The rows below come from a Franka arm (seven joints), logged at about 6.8 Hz.
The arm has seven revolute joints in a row. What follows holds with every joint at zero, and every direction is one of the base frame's. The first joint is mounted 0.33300 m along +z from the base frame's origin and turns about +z. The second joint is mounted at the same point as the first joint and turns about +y. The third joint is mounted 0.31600 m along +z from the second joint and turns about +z. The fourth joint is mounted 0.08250 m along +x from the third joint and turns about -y. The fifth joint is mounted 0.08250 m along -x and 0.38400 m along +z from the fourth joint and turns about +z. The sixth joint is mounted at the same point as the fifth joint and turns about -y. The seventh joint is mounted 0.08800 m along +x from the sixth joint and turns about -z. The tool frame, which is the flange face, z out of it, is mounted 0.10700 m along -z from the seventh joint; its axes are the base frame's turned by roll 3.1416, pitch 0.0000 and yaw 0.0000 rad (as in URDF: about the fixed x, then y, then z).
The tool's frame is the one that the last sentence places.
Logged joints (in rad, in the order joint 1, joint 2, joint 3, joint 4, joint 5, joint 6, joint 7), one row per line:
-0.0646 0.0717 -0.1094 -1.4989 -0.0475 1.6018 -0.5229
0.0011 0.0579 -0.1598 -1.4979 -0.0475 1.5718 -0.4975
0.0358 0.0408 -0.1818 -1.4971 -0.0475 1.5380 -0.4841
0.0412 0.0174 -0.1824 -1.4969 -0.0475 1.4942 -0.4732
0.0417 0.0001 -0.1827 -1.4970 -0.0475 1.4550 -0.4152
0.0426 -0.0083 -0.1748 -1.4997 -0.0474 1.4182 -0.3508
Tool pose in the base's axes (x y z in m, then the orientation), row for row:
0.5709 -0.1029 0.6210 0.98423 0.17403 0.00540 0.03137
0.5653 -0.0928 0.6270 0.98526 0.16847 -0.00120 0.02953
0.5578 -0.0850 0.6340 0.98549 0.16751 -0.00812 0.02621
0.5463 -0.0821 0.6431 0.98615 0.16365 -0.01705 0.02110
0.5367 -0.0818 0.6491 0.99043 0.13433 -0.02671 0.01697
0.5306 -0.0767 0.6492 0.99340 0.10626 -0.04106 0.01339
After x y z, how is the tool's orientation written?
As a quaternion, x y z w.
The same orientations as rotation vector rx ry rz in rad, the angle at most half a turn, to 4 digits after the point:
3.0318 0.5361 0.0166
3.0384 0.5195 -0.0037
3.0454 0.5176 -0.0251
3.0571 0.5073 -0.0529
3.0784 0.4175 -0.0830
3.0945 0.3310 -0.1279

